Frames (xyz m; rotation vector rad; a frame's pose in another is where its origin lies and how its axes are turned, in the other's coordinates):
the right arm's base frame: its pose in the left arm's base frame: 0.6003 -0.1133 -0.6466 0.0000 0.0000 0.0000
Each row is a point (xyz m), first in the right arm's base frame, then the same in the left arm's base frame.
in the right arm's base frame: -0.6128 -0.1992 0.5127
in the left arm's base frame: -0.0125 -0.3125 -0.1339
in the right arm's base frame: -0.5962 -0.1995 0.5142
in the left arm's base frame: 0.0041 -0.3128 -0.1324
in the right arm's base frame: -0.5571 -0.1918 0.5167
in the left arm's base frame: 0.0432 -0.3051 -0.1299
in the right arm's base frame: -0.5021 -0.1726 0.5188
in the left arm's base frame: 0.0982 -0.2859 -0.1278
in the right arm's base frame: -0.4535 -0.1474 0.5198
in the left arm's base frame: 0.1468 -0.2607 -0.1268
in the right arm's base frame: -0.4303 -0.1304 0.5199
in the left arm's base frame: 0.1700 -0.2437 -0.1267
